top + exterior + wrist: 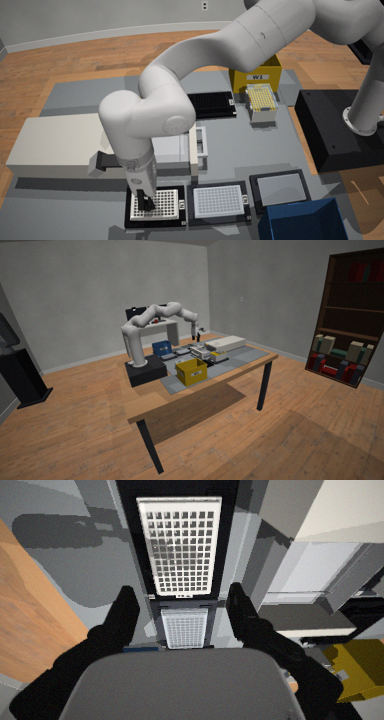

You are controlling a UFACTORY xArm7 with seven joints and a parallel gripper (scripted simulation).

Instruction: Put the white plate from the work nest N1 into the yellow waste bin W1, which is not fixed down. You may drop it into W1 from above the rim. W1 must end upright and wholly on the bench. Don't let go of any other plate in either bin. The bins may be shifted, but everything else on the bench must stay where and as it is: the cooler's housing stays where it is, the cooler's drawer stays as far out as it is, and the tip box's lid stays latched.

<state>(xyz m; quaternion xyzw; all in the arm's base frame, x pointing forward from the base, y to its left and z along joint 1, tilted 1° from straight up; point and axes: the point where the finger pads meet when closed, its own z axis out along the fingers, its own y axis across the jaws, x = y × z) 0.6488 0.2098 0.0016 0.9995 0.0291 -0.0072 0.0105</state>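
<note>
Right now the white plate is 8 cm below my hand. From my hand the other things lie so: cooler: 19 cm to the right, 14 cm ahead, 7 cm below; drawer: 19 cm to the right, 8 cm below, 2 cm ahead; black work nest N1: 10 cm below.
</note>
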